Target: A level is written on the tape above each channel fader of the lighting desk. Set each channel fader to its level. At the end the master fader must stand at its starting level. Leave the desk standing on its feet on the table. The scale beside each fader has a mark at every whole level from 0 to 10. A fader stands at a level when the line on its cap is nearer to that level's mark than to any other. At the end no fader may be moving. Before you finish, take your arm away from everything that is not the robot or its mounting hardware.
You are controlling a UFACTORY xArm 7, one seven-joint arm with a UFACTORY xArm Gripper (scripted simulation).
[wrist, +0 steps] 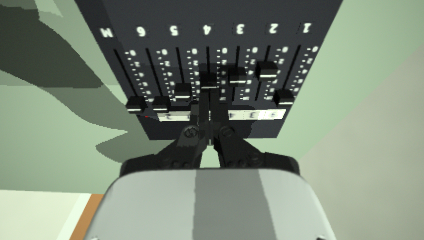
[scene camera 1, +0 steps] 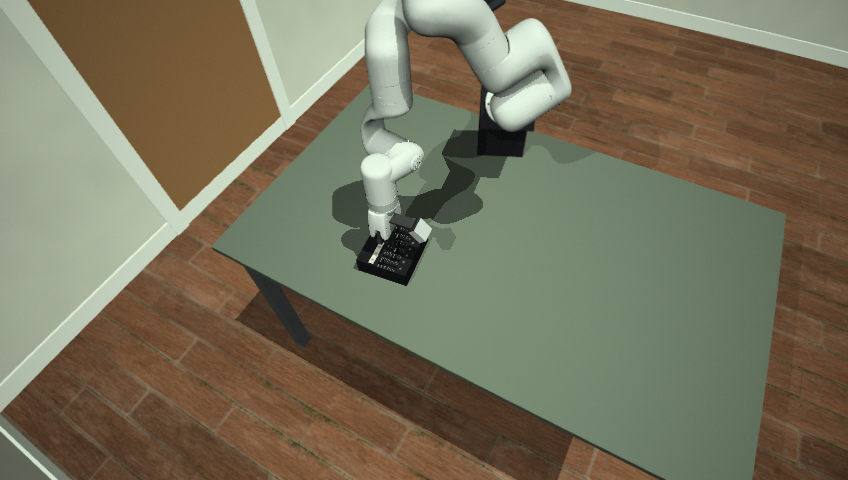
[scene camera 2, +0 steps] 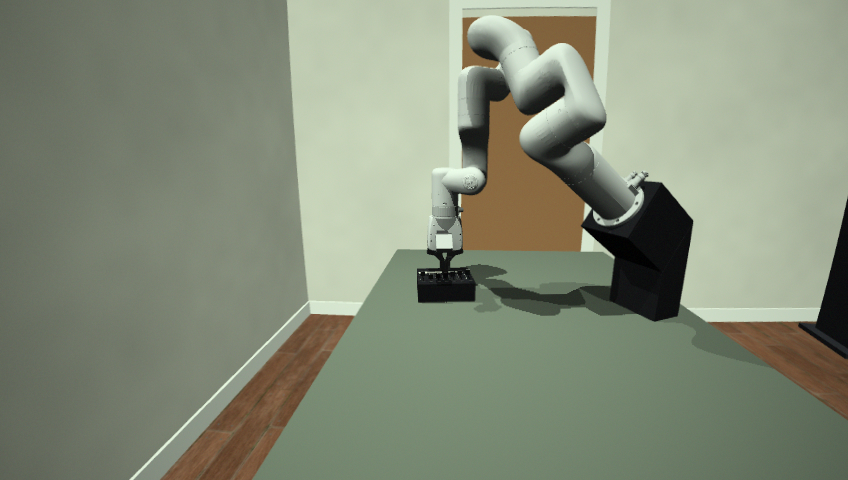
Path:
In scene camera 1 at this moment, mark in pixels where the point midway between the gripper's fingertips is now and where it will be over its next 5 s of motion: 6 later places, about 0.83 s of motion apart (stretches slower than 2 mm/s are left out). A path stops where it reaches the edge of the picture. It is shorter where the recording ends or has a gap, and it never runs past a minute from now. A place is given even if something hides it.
My gripper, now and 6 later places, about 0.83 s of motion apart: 390,242; 388,241; 386,231; 386,219; 387,222; 387,225; 387,227

